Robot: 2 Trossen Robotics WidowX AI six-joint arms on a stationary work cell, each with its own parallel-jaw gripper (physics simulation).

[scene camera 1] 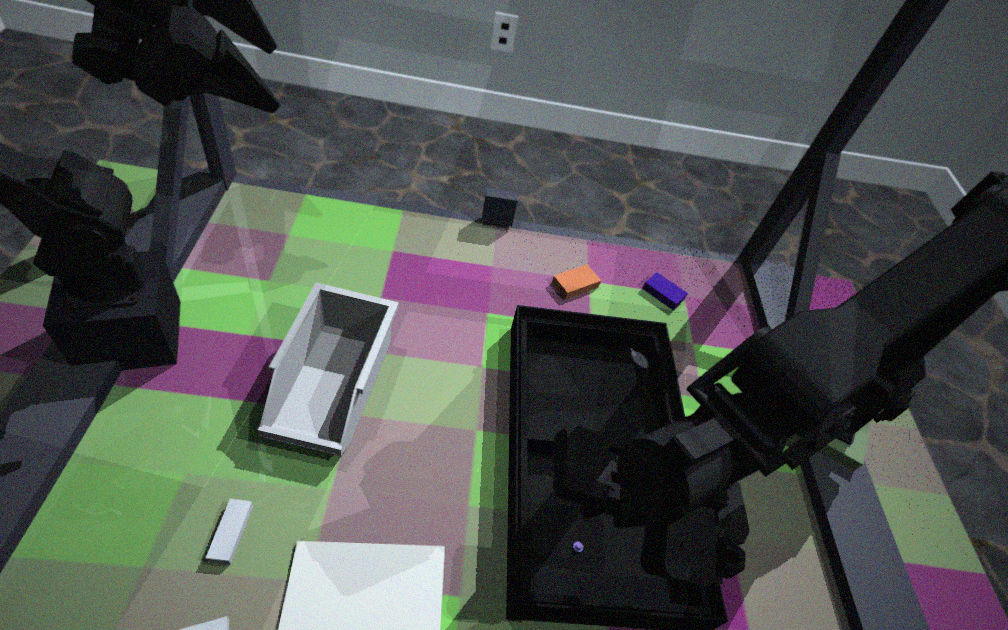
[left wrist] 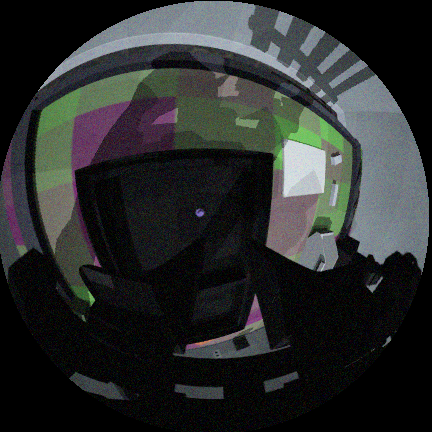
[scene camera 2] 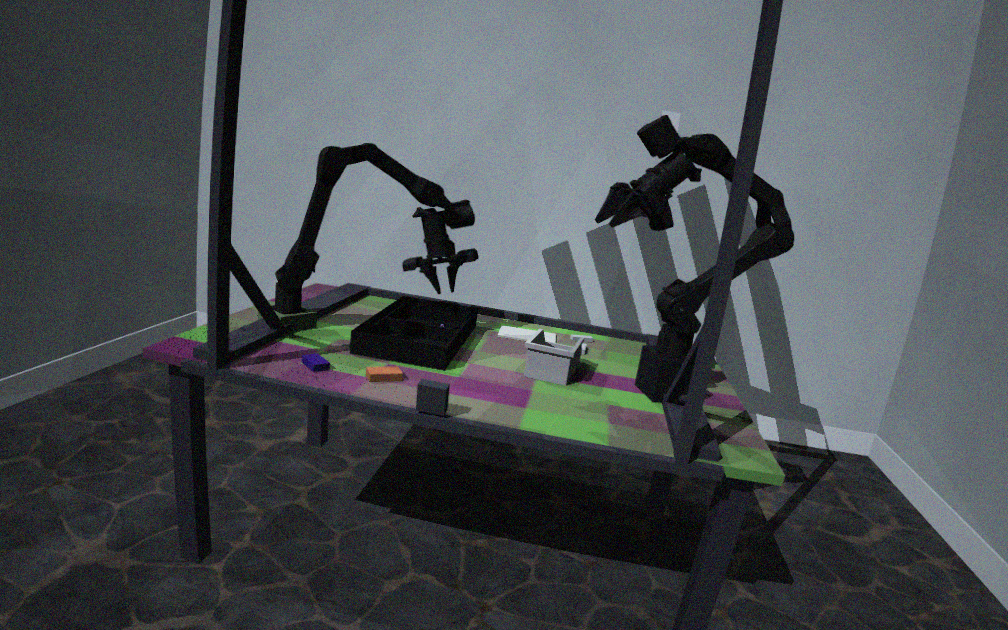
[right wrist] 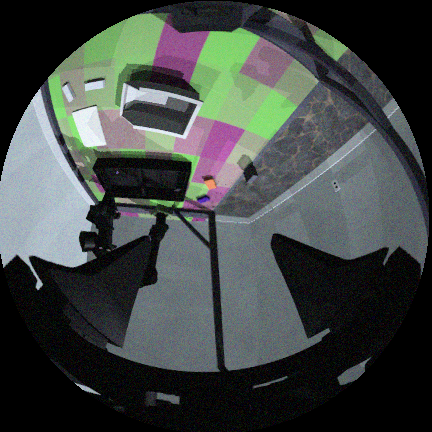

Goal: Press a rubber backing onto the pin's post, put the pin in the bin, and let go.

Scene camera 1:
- left gripper
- right gripper
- black two-compartment bin
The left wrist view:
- left gripper
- black two-compartment bin
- open box
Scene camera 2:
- left gripper
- right gripper
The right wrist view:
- left gripper
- right gripper
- black two-compartment bin
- open box
